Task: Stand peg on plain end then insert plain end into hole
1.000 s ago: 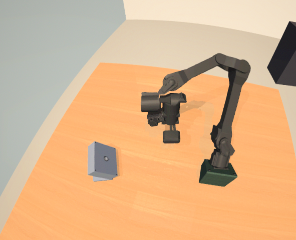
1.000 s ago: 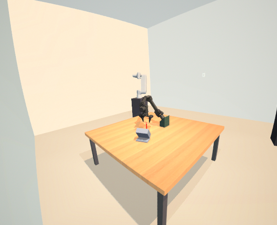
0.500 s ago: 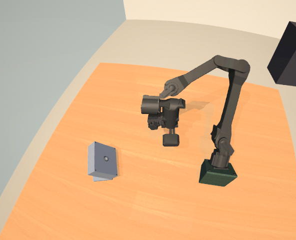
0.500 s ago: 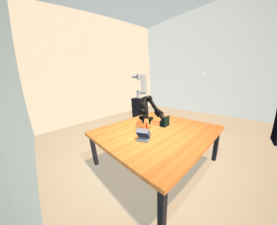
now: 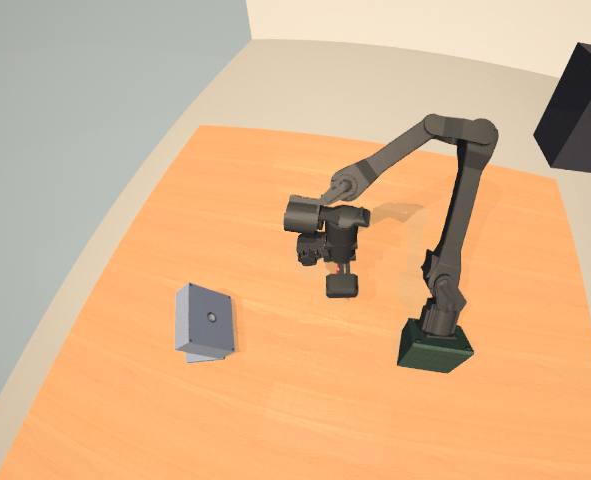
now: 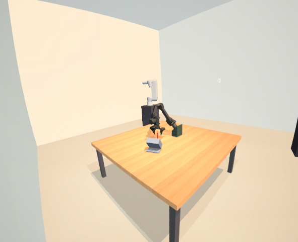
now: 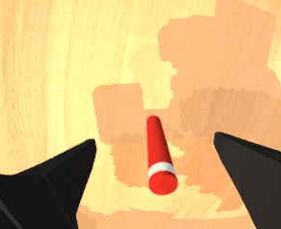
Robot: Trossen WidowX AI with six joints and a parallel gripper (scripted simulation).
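My gripper tip is 20 mm below the red peg. The rest, counted from my gripper tip: grey sloped panel 270 mm ahead, 150 mm to the left, 30 mm above.
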